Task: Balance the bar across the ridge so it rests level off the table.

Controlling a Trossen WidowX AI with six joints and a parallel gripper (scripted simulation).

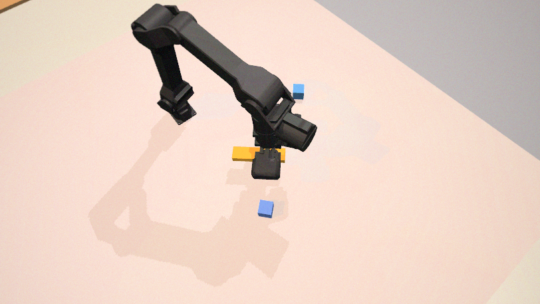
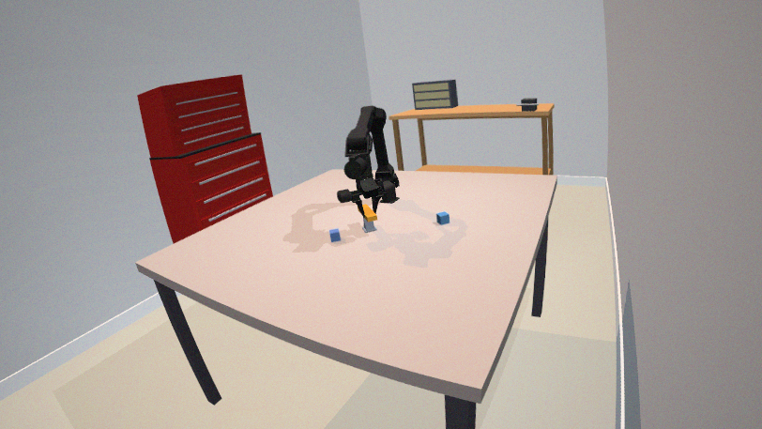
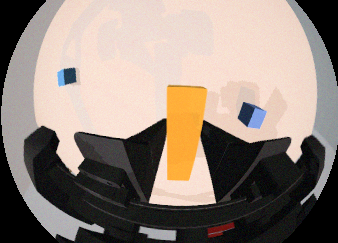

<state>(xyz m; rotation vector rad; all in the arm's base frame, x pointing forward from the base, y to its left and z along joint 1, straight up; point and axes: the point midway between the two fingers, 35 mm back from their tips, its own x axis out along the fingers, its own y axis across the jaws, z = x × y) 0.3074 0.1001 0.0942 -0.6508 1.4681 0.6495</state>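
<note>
Right now my gripper tip is 2 cm to the left of the bar and 2 cm past it.
</note>
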